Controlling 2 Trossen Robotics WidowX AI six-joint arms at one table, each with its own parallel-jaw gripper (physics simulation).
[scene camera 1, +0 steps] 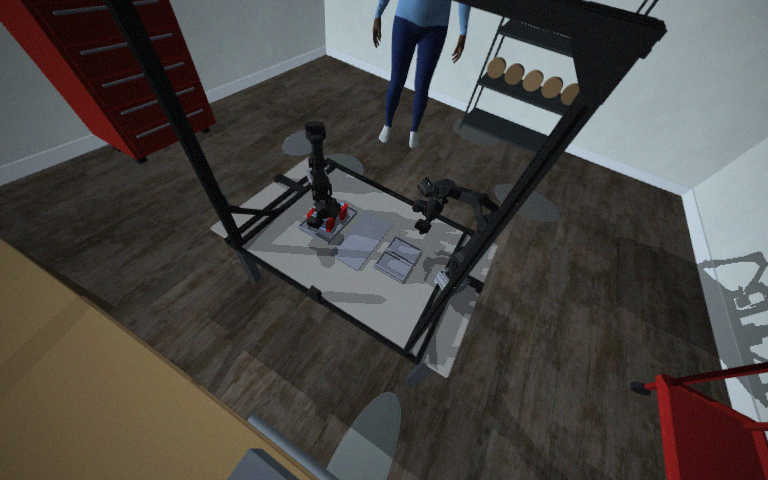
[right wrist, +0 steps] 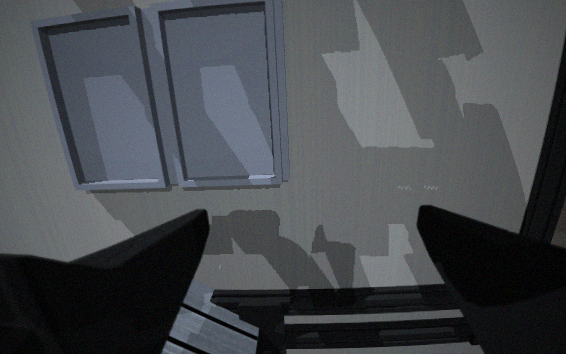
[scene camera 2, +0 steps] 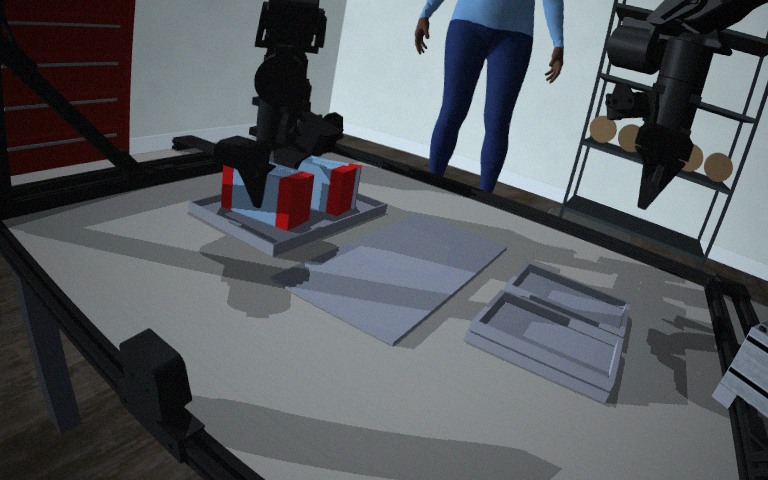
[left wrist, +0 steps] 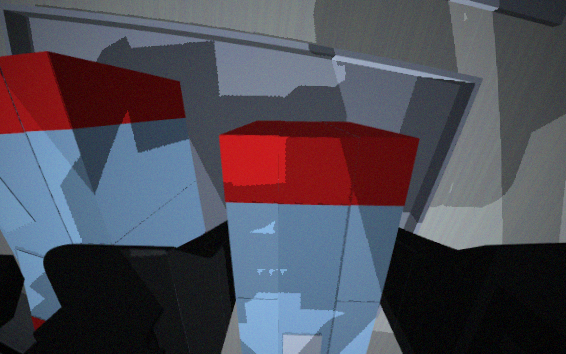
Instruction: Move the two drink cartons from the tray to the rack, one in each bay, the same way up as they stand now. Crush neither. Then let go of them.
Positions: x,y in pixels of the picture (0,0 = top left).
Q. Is my right gripper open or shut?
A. Open.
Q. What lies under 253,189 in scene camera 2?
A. My left gripper.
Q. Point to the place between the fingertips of my right gripper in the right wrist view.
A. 312,218
